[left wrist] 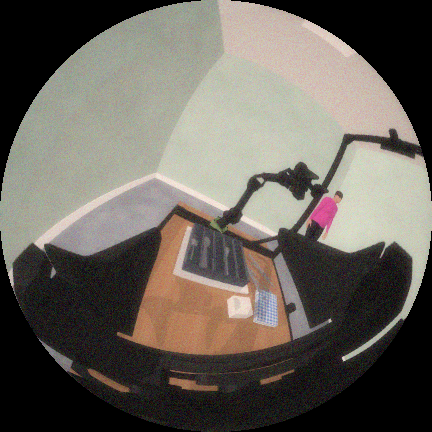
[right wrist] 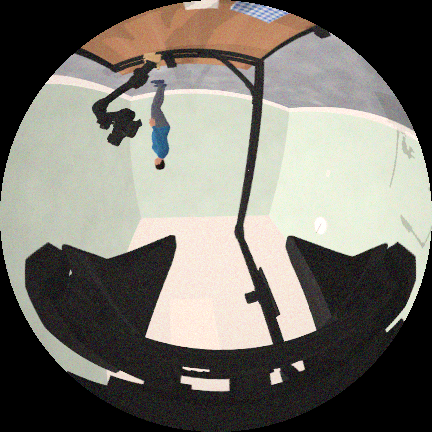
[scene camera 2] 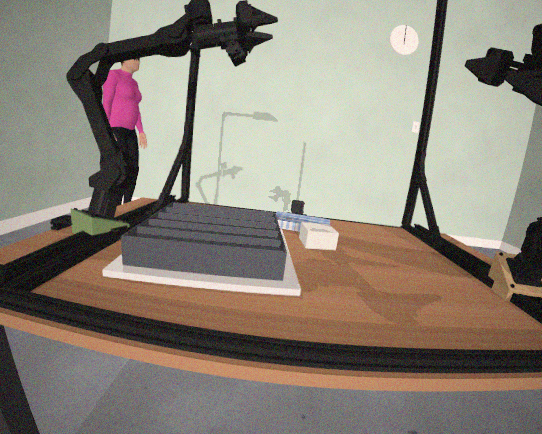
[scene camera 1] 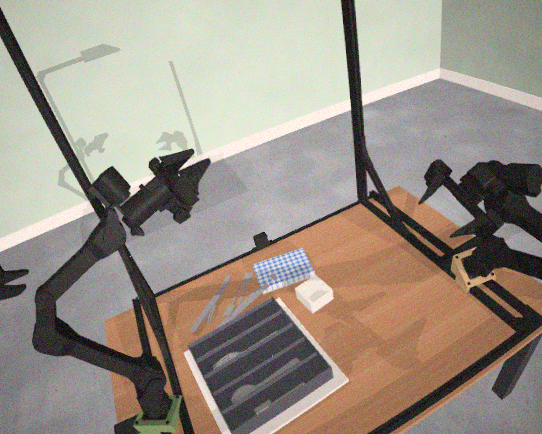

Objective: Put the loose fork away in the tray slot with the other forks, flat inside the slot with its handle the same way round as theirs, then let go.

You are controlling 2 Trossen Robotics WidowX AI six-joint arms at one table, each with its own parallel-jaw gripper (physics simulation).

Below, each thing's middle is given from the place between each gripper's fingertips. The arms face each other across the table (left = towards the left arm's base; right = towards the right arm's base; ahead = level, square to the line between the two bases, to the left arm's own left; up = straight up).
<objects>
I see my right gripper 510 mm above the dark cutlery tray (scene camera 1: 254, 365), 190 mm short of it and 50 mm to the left of it. Also, from my right hand: white block (scene camera 2: 313, 235): 520 mm below, 180 mm to the left, 40 mm ahead.
Now: left hand 250 mm past the white block, 200 mm to the left of it and 370 mm above it. The rest, counted from my left hand: dark cutlery tray: 110 mm behind, 430 mm to the right, 360 mm below.
</objects>
